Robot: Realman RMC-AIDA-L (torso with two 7-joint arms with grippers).
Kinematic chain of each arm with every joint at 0, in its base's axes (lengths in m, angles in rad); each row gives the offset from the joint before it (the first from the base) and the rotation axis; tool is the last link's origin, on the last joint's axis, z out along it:
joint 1: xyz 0 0 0.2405 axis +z
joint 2: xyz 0 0 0 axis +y
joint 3: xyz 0 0 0.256 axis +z
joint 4: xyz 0 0 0 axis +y
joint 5: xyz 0 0 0.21 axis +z
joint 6: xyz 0 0 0 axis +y
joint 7: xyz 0 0 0.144 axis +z
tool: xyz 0 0 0
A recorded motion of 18 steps. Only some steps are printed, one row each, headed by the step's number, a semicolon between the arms.
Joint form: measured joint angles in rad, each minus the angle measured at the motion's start. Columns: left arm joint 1, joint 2, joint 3, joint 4, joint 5, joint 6, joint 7; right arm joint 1, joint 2, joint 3, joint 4, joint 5, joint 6, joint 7.
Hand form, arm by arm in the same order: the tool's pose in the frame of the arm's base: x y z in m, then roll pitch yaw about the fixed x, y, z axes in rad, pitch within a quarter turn. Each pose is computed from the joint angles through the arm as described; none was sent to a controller.
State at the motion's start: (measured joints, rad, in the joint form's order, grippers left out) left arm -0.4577 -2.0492 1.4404 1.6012 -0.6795 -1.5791 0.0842; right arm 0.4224 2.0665 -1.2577 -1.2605 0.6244 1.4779 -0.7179
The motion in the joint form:
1: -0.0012 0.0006 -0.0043 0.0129 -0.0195 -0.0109 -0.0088; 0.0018 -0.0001 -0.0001 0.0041 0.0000 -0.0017 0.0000
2: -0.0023 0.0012 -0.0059 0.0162 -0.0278 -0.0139 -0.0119; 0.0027 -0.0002 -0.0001 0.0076 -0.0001 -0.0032 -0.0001
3: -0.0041 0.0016 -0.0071 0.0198 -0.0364 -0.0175 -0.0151; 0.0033 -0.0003 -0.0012 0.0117 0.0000 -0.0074 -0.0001
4: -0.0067 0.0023 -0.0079 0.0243 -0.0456 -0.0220 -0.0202; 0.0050 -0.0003 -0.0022 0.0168 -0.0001 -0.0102 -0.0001
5: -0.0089 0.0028 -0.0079 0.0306 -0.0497 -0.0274 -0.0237; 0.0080 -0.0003 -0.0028 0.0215 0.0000 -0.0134 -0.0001
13: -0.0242 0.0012 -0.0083 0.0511 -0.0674 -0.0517 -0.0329; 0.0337 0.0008 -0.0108 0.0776 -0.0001 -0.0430 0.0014
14: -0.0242 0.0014 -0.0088 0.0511 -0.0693 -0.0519 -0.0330; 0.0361 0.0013 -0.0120 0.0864 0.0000 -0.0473 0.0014
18: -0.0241 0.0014 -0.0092 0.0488 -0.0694 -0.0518 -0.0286; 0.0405 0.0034 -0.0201 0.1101 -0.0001 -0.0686 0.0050
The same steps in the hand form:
1: -0.1597 0.3269 0.0200 -2.7398 -0.0925 1.0729; 0.2586 0.3295 0.0110 -2.7225 -0.0920 -0.8780
2: -0.1581 0.3265 0.0204 -2.7475 -0.0944 1.0732; 0.2590 0.3296 0.0106 -2.7229 -0.0924 -0.8794
3: -0.1560 0.3261 0.0206 -2.7557 -0.0954 1.0726; 0.2594 0.3299 0.0100 -2.7222 -0.0919 -0.8802
4: -0.1536 0.3256 0.0209 -2.7643 -0.0963 1.0722; 0.2598 0.3301 0.0093 -2.7227 -0.0927 -0.8813
5: -0.1515 0.3251 0.0214 -2.7678 -0.0956 1.0694; 0.2596 0.3308 0.0086 -2.7228 -0.0926 -0.8807
13: -0.1414 0.3231 0.0220 -2.7866 -0.0864 1.0522; 0.2608 0.3349 0.0003 -2.7294 -0.0988 -0.8882
14: -0.1413 0.3231 0.0220 -2.7883 -0.0868 1.0525; 0.2614 0.3350 -0.0011 -2.7310 -0.1000 -0.8909
18: -0.1418 0.3231 0.0218 -2.7884 -0.0847 1.0506; 0.2634 0.3357 -0.0058 -2.7300 -0.0995 -0.8981

